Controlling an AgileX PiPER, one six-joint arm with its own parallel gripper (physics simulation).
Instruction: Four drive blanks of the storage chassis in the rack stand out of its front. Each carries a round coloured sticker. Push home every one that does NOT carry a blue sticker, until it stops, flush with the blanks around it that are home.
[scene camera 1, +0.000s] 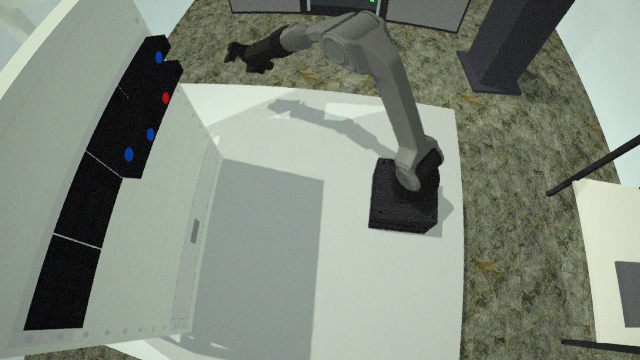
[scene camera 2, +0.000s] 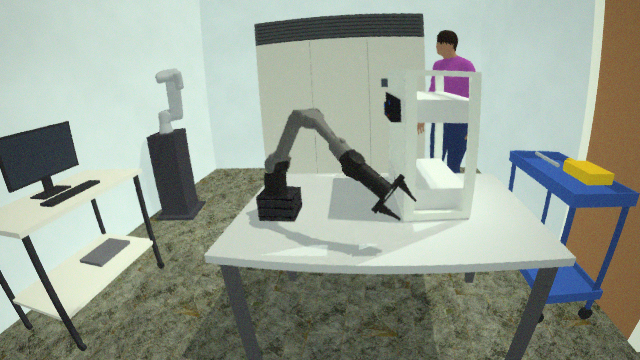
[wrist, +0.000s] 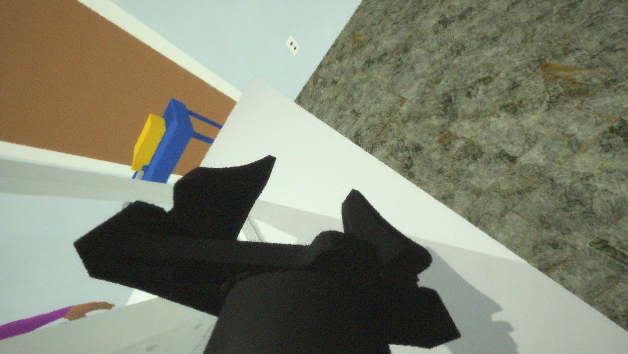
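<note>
The black blanks stand out of the upper front of the pale rack (scene camera 1: 165, 200) (scene camera 2: 475, 145). In scene camera 1 one blank carries a red sticker (scene camera 1: 165, 98). The others show a blue sticker near the top (scene camera 1: 159, 57), a second blue sticker (scene camera 1: 150, 134) below the red one and a third blue sticker (scene camera 1: 129, 154) lower left. The dark blanks merge, so their exact depths are unclear. In scene camera 2 they are a small dark block (scene camera 2: 394, 107). My gripper (scene camera 1: 238, 66) (scene camera 2: 407, 209) (wrist: 311, 182) is open and empty, low beside the rack's near front corner, well below the blanks. No sticker shows in the wrist view.
The white table (scene camera 1: 390, 290) (scene camera 2: 310, 255) (wrist: 300, 150) carries the arm's base and the rack. A blue cart (scene camera 2: 595, 199) (wrist: 172, 140) with a yellow box (scene camera 2: 587, 172) (wrist: 148, 142) stands beyond the rack. A person (scene camera 2: 452, 75) stands behind it.
</note>
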